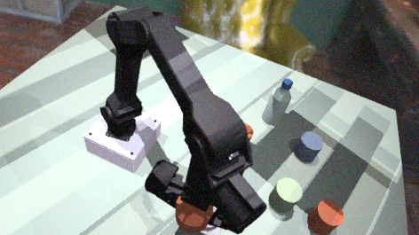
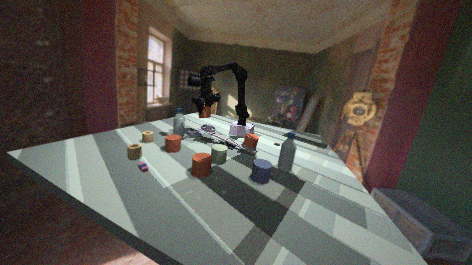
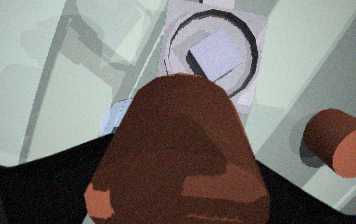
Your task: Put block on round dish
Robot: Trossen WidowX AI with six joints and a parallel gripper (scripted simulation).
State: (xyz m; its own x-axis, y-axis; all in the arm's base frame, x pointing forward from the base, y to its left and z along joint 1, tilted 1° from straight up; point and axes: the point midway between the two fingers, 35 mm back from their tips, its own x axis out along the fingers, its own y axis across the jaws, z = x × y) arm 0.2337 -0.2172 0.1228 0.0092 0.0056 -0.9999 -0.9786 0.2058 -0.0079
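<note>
My gripper tip is now 17 cm to the right of the balance beam, 12 cm above it and 6 cm short of it. Round my gripper tip: blue-red block: 39 cm ahead, 15 cm below, 8 cm to the right; green cylinder: 24 cm ahead, 18 cm to the left, 12 cm below; blue cylinder: 37 cm to the left, 30 cm ahead, 12 cm below.
</note>
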